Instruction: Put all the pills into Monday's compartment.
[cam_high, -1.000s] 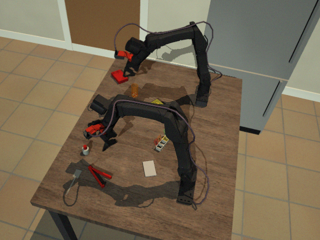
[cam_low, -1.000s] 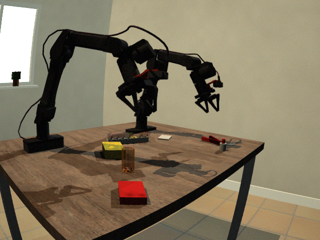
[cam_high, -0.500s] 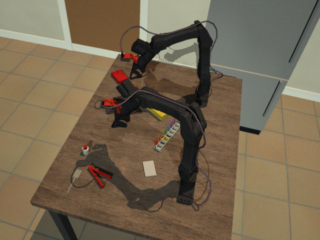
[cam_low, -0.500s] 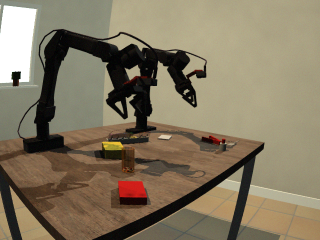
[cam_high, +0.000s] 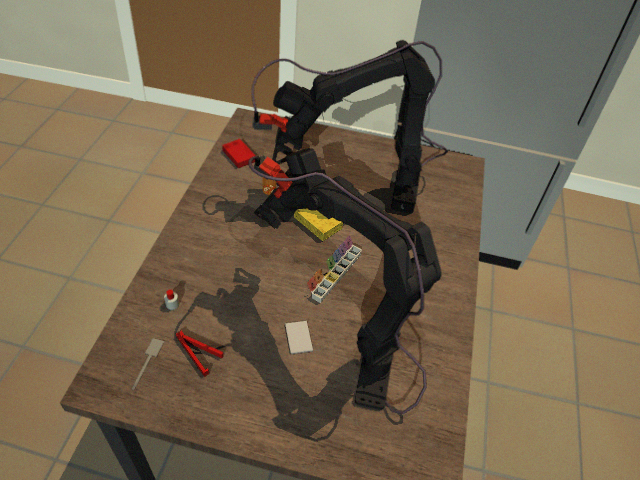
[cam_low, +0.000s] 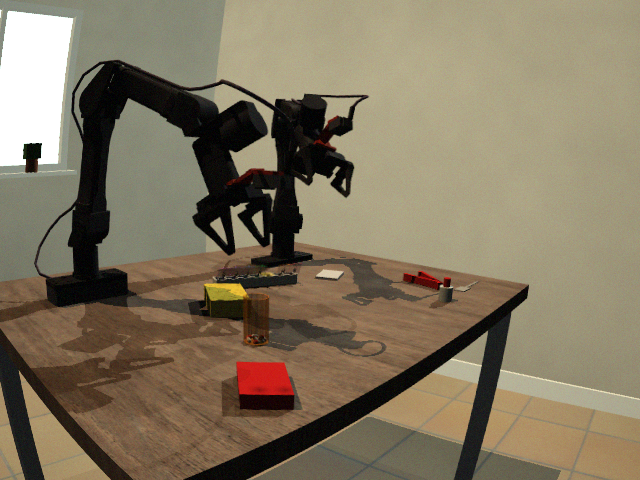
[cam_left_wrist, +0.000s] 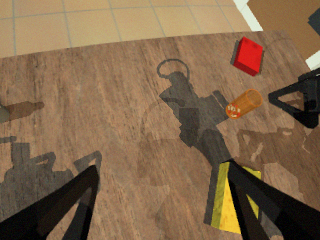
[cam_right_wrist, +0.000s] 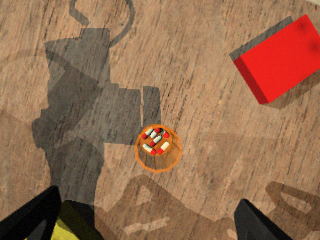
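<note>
The orange pill bottle is 2 cm ahead of my right hand and 14 cm below it. From my right hand the other things lie so: white card: 19 cm behind, 49 cm to the left, 16 cm below.
</note>
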